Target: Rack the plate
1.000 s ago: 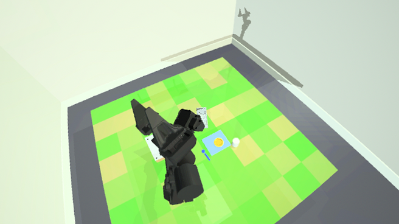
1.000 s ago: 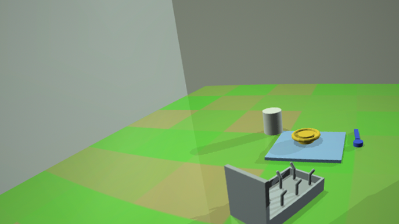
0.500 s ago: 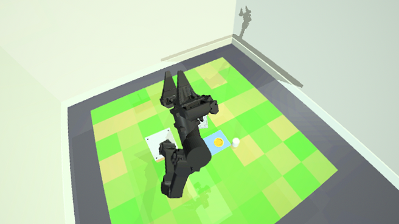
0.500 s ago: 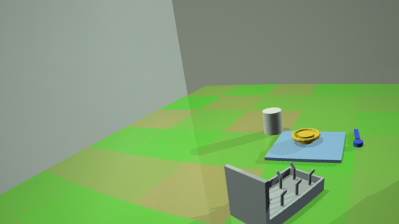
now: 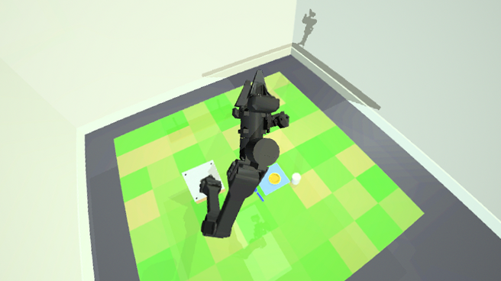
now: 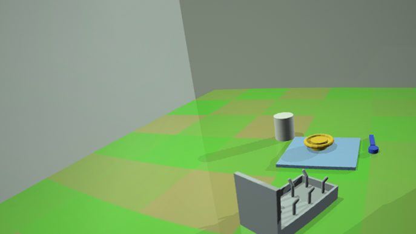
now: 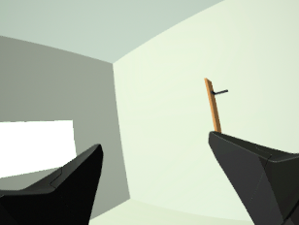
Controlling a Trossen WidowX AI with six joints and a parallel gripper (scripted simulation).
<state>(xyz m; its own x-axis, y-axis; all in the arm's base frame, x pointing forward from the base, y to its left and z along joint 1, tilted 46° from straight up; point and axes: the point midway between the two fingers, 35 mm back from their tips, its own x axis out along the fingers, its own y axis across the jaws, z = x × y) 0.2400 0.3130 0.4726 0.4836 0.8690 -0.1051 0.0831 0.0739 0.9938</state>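
Now: gripper tip 9 cm short of the yellow plate, 2 cm to the left of it and 66 cm above it. The rest, counted from my gripper tip: white cylinder cup: 18 cm ahead, 8 cm to the right, 65 cm below; then light blue mat: 8 cm ahead, 1 cm to the right, 68 cm below; then small blue spoon: 3 cm behind, 4 cm to the right, 67 cm below.
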